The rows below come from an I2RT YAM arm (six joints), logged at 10 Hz.
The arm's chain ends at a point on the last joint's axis. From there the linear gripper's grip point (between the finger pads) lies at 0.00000 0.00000 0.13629 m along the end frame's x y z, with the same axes.
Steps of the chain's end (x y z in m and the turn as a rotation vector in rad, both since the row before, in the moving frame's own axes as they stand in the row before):
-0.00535, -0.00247, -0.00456, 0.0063, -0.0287, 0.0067
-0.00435, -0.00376, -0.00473, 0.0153, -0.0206, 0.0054
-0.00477, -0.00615, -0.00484, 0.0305, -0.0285, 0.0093
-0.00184, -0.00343, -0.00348, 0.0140, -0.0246, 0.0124
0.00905, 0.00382, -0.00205, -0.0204, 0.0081, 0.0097
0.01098, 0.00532, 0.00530, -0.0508, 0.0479, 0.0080
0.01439, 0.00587, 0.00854, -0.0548, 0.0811, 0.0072
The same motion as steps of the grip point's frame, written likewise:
-0.00926, -0.00334, -0.00462, 0.0063, -0.0287, 0.0067
-0.00715, -0.00585, -0.00477, 0.0153, -0.0206, 0.0054
-0.00863, -0.01032, -0.00496, 0.0305, -0.0285, 0.0093
-0.00518, -0.00536, -0.00353, 0.0140, -0.0246, 0.0124
0.01014, 0.00661, -0.00208, -0.0204, 0.0081, 0.0097
0.01748, 0.01226, 0.00497, -0.0508, 0.0479, 0.0080
0.02540, 0.01337, 0.00789, -0.0548, 0.0811, 0.0072

